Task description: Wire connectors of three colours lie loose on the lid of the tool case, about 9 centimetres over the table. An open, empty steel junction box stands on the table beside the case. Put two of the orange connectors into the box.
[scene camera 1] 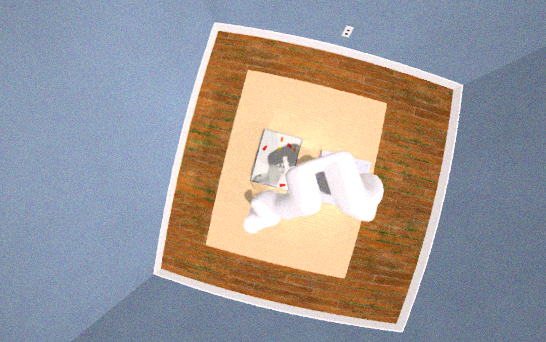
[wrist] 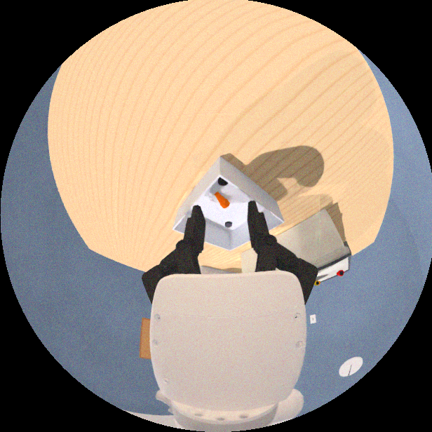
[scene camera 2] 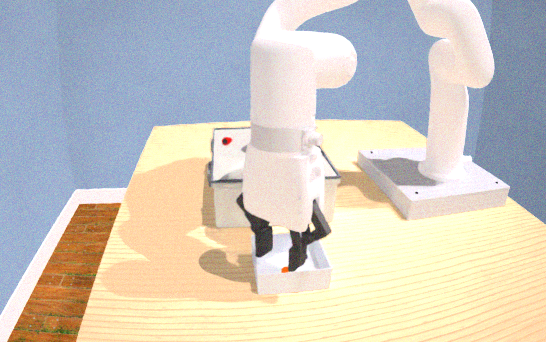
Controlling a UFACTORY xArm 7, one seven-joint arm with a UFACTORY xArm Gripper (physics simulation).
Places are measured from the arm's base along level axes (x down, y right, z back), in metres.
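Pixels of known places: gripper, fingertip midpoint: (scene camera 2: 279,260); arm's base, origin of the base link: (scene camera 2: 441,172).
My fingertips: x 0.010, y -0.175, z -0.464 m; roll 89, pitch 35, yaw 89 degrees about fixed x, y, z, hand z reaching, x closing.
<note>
For each thing: its top centre in the pictures, then the offset to it from my fingertips. "pt": a spot on its surface instead.
- steel junction box, middle of its top: (scene camera 2: 289,251) dx -0.003, dy +0.013, dz +0.019 m
- case lid, surface spot: (scene camera 2: 227,157) (scene camera 1: 260,162) pt dx -0.056, dy +0.268, dz -0.016 m
- tool case, surface spot: (scene camera 2: 232,205) pt dx -0.011, dy +0.159, dz -0.031 m
An orange connector (scene camera 2: 285,269) (wrist: 222,200) lies inside the steel junction box (scene camera 2: 295,281) (wrist: 247,184), between the spread fingers. My gripper (scene camera 2: 280,261) (wrist: 224,211) is open, its fingertips at the box opening, with nothing held. In scene camera 1 the arm hides the box and the fingers. On the case lid (scene camera 1: 261,162) (scene camera 2: 227,157) lie an orange connector (scene camera 1: 281,139) near the far edge and another that looks orange (scene camera 1: 294,150) near the right edge, in shadow.
Red connectors (scene camera 1: 265,148) (scene camera 2: 226,141) (wrist: 340,273) and a yellow one (scene camera 1: 280,149) (wrist: 317,283) also lie on the lid. The tool case (scene camera 2: 232,205) (wrist: 310,237) stands close beside the box and higher. The arm's base plate (scene camera 2: 450,202) stands at the right in scene camera 2.
</note>
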